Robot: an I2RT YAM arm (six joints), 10 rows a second.
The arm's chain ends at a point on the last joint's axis. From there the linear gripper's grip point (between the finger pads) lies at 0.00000 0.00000 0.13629 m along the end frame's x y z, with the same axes.
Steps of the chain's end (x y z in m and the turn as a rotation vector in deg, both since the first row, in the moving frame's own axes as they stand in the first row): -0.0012, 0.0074, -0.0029, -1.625, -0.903, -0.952; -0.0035, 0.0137, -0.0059, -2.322, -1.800, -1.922; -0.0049, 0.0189, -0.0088, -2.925, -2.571, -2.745; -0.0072, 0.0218, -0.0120, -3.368, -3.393, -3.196; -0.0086, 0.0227, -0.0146, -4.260, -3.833, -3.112
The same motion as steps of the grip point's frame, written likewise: -0.0033, 0.0113, -0.0030, -1.625, -0.903, -0.952; -0.0077, 0.0193, -0.0061, -2.322, -1.800, -1.922; -0.0108, 0.0260, -0.0091, -2.925, -2.571, -2.745; -0.0150, 0.0300, -0.0125, -3.368, -3.393, -3.196; -0.0174, 0.0331, -0.0153, -4.260, -3.833, -3.112
